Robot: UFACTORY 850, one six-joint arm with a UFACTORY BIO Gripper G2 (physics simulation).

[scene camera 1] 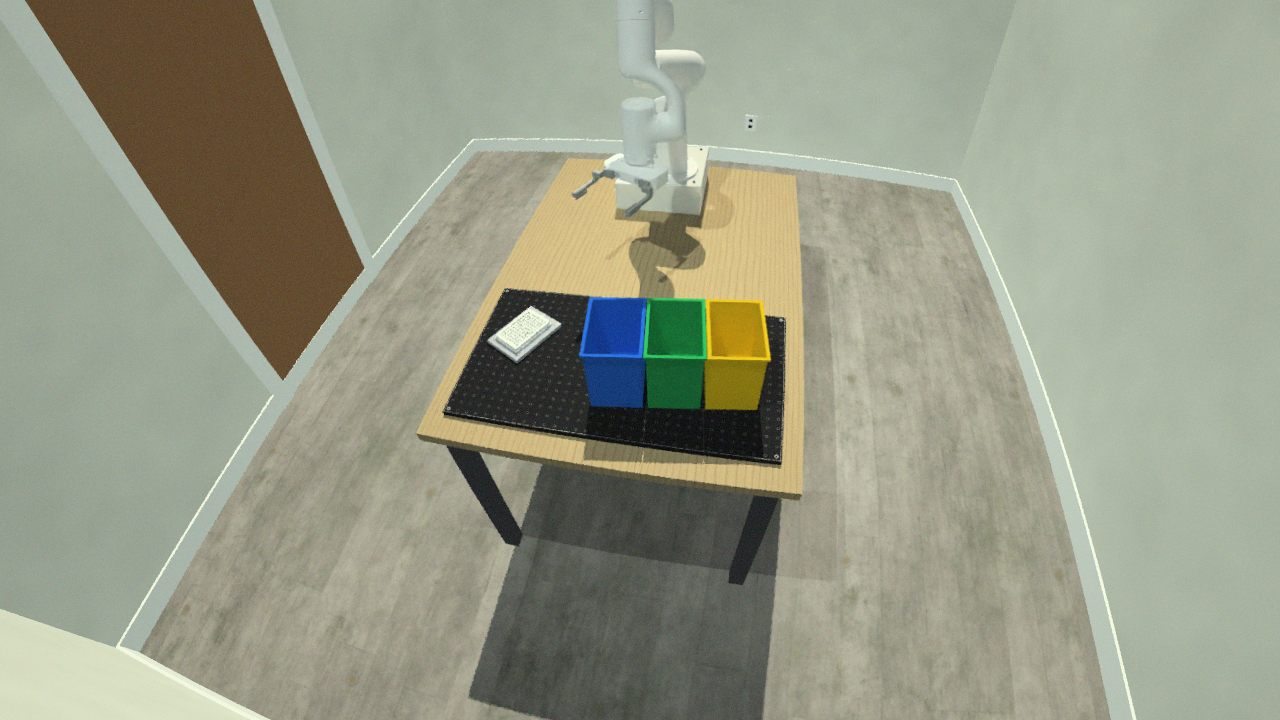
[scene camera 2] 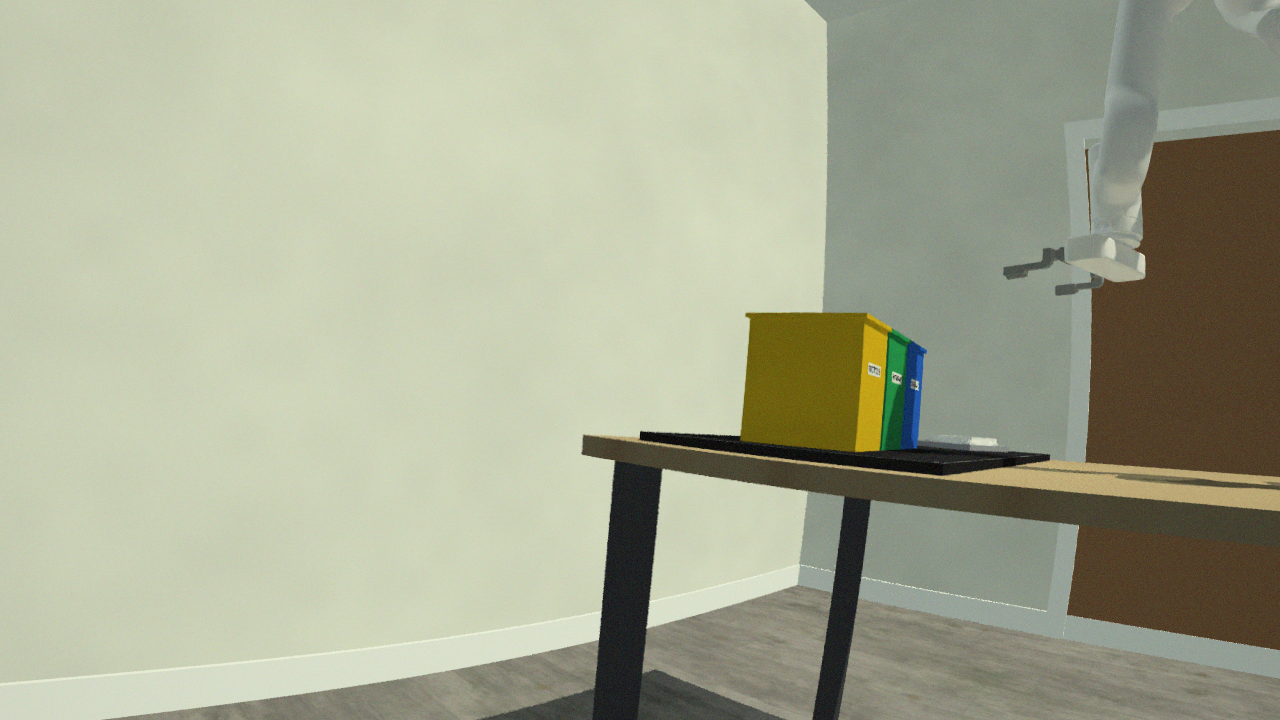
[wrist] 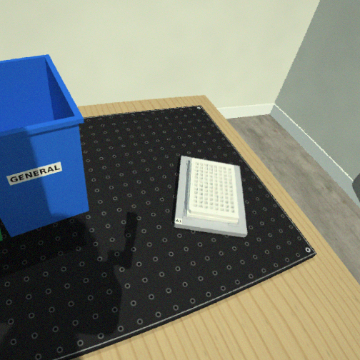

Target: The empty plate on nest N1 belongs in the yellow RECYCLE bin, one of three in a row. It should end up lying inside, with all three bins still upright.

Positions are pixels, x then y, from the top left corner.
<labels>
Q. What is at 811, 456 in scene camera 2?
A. A black perforated board.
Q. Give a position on a green bin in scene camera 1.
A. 675, 348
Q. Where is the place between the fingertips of my gripper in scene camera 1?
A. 599, 205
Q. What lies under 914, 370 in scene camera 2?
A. A blue bin.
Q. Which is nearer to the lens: the green bin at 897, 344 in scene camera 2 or the yellow bin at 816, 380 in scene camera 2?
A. The yellow bin.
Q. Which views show the yellow bin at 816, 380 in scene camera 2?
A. Scene camera 1 and scene camera 2 only.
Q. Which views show the blue bin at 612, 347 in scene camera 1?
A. Scene camera 1, scene camera 2 and the wrist view: all of them.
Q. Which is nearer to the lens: the white plate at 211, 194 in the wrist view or the blue bin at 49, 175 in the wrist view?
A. The blue bin.
</labels>
